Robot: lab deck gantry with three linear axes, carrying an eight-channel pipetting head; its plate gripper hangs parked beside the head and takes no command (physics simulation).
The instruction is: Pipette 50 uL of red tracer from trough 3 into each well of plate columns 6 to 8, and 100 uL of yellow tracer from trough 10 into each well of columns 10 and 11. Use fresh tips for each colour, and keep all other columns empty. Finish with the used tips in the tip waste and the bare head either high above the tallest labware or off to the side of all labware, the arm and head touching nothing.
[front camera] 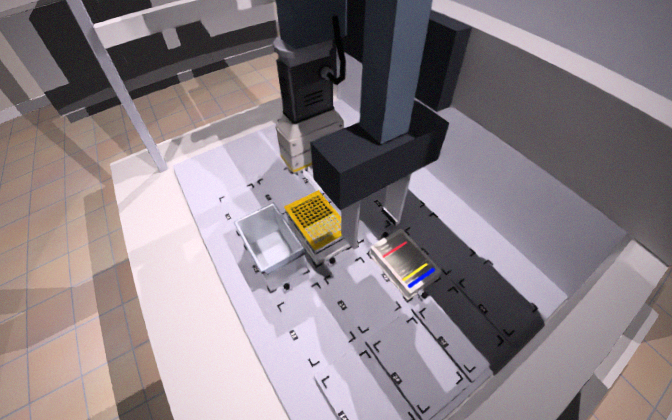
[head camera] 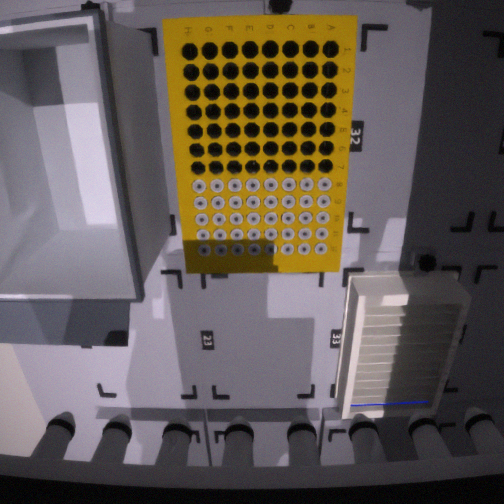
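The pipetting head hangs low at the back, beyond the yellow tip rack. Its nozzles look bare in the head view. The plate is hidden behind the head and gripper in the front view and does not show in the head view; its wells cannot be read. The tip rack has empty rows 1 to 7 and tips in rows 8 to 12. The trough block shows red, yellow and blue liquid. My parked plate gripper has its fingers apart, with nothing between them.
The open grey waste box stands beside the tip rack. The gantry column and the dark gripper body hang in front of the head. A grey wall rises behind the deck. Dark locating knobs stick up.
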